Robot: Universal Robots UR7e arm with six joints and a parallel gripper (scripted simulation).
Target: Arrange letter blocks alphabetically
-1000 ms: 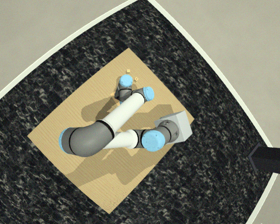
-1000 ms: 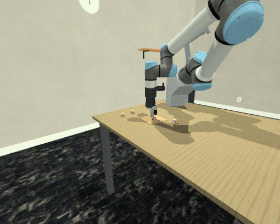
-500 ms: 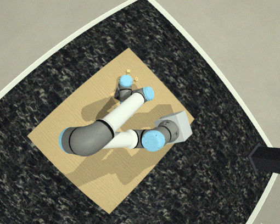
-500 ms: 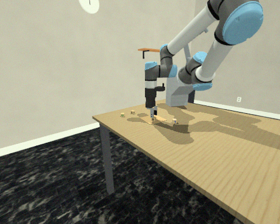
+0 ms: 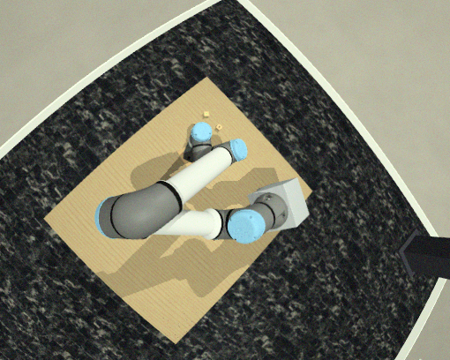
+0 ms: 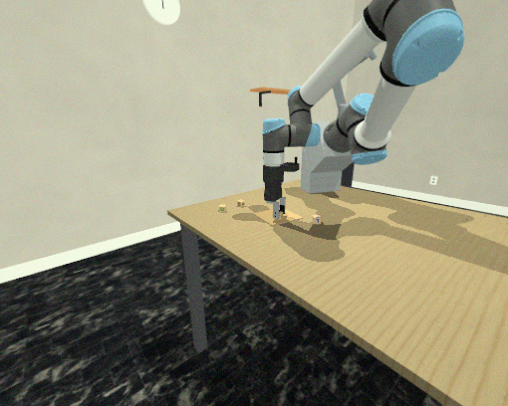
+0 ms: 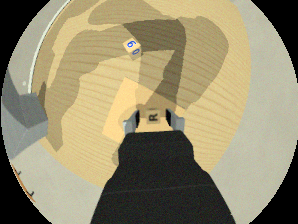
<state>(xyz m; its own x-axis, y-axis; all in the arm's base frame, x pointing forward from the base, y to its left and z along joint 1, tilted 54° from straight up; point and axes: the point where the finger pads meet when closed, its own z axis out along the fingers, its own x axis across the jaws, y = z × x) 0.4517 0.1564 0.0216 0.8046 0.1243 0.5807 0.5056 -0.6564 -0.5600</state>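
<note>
My hand is 10 mm past the mat, 30 mm to the left of it and 30 mm above it.
</note>
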